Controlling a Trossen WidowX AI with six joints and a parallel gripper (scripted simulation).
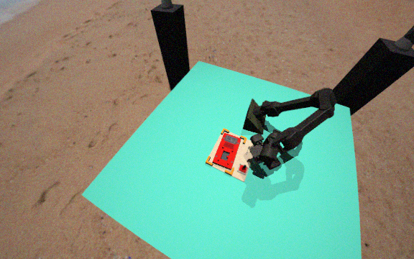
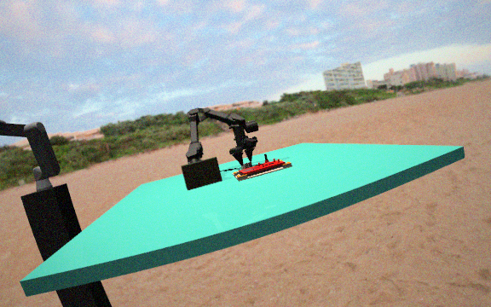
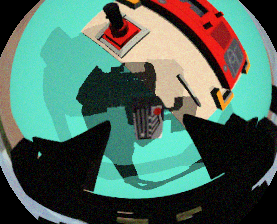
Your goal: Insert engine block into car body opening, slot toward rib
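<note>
Right now the engine block is 20 mm below my gripper tip. Also, from my gripper tip: dark peg (90 mm ahead, 70 mm to the right).
</note>
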